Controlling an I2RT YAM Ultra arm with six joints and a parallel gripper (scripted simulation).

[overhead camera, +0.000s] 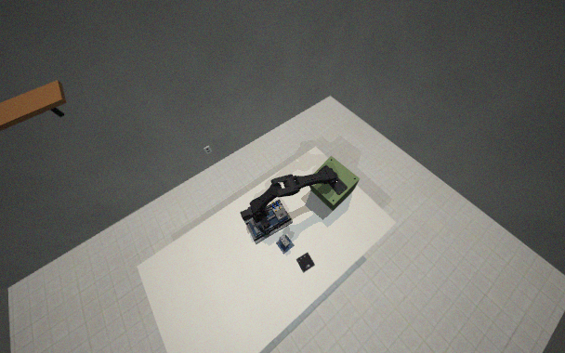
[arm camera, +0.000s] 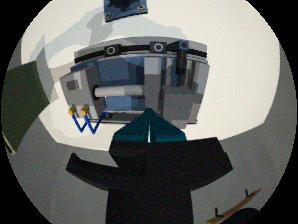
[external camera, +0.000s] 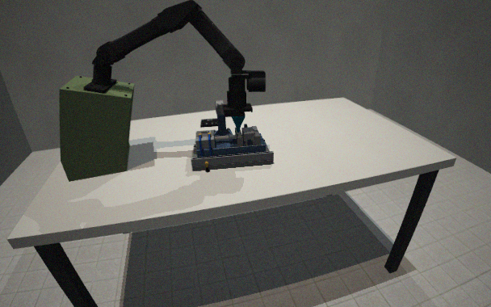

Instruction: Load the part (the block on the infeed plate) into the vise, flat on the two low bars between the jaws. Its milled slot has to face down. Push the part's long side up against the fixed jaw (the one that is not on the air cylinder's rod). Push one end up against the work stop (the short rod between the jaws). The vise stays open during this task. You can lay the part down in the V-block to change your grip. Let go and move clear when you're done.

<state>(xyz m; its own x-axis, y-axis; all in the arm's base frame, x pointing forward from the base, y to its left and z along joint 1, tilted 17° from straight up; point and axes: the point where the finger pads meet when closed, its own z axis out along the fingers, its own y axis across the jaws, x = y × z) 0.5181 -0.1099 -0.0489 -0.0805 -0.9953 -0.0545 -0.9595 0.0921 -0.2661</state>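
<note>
Right now my hand is 4 cm short of the grey block part and 3 cm above it. The rest, counted from my hand: cylinder rod 5 cm behind, 2 cm to the left, 4 cm below; then air cylinder 12 cm behind, 3 cm to the left, 4 cm below; then vise 3 cm behind, 2 cm to the left, 8 cm below.
</note>
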